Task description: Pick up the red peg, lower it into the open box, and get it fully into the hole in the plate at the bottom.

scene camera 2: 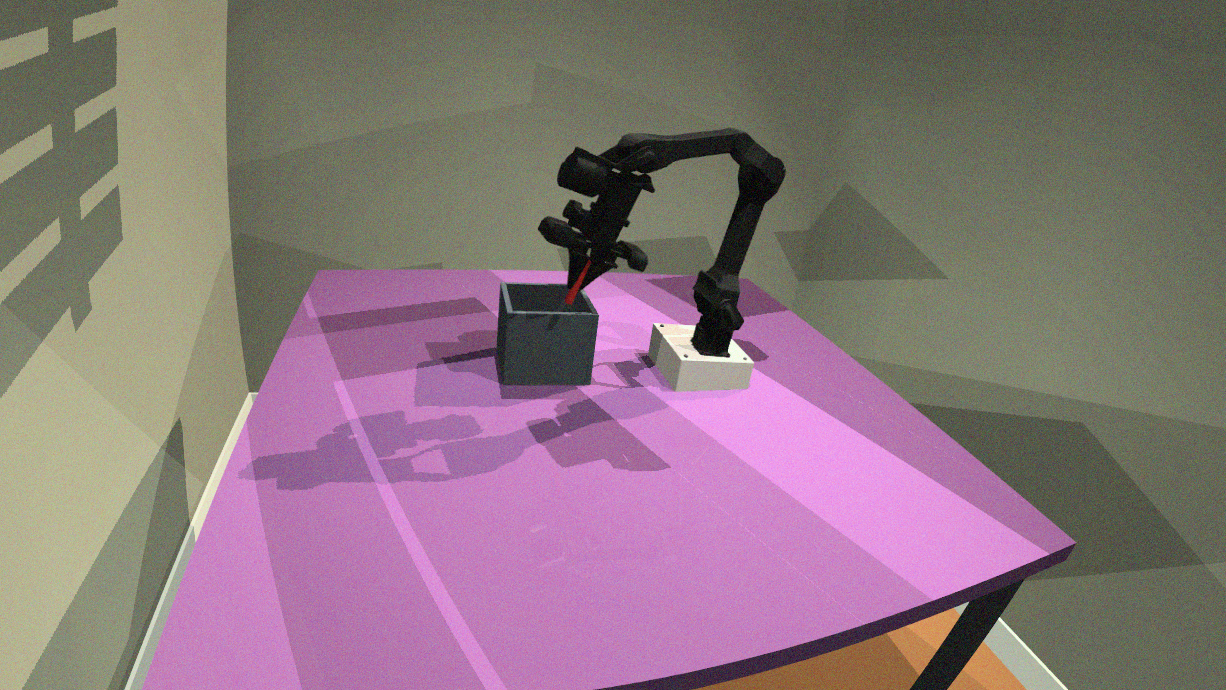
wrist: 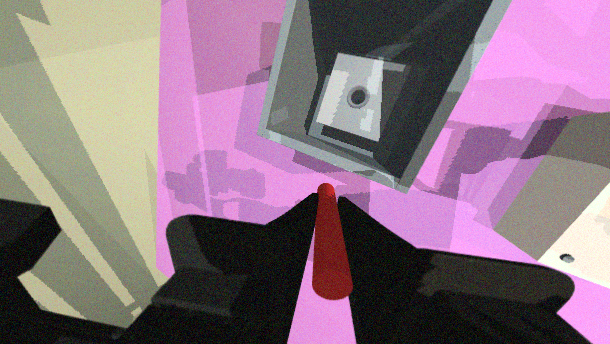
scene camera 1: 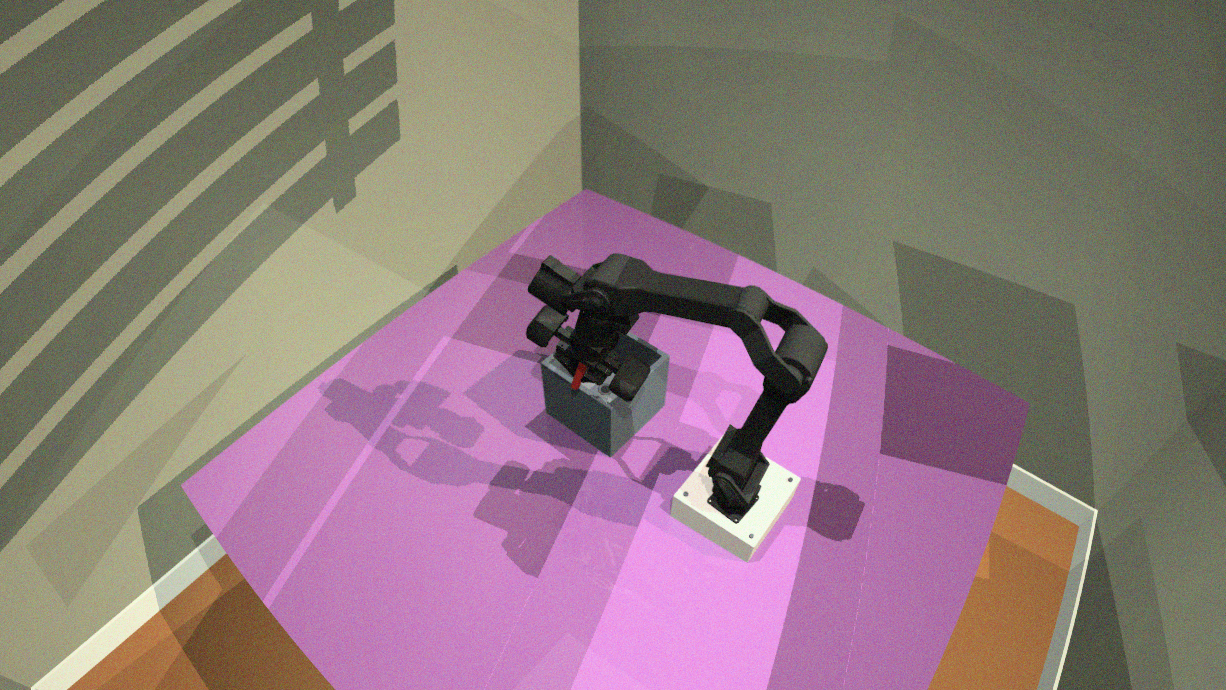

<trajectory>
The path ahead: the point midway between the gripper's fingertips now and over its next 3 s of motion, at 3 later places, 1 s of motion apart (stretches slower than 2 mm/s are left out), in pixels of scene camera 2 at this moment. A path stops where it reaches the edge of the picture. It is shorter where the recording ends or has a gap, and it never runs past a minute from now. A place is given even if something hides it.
My gripper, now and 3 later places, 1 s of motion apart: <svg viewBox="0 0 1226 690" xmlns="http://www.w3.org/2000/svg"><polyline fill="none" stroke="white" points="573,289 557,294 544,326 535,310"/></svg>
</trajectory>
